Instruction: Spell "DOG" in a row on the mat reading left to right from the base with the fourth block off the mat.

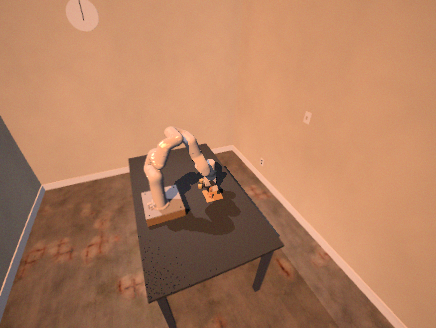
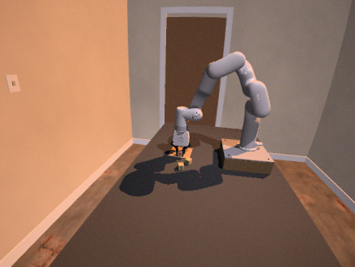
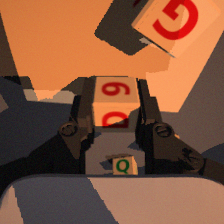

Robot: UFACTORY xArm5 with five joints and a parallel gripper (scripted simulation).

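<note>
The orange mat is 50 mm to the right of my hand and 30 mm below it.
</note>
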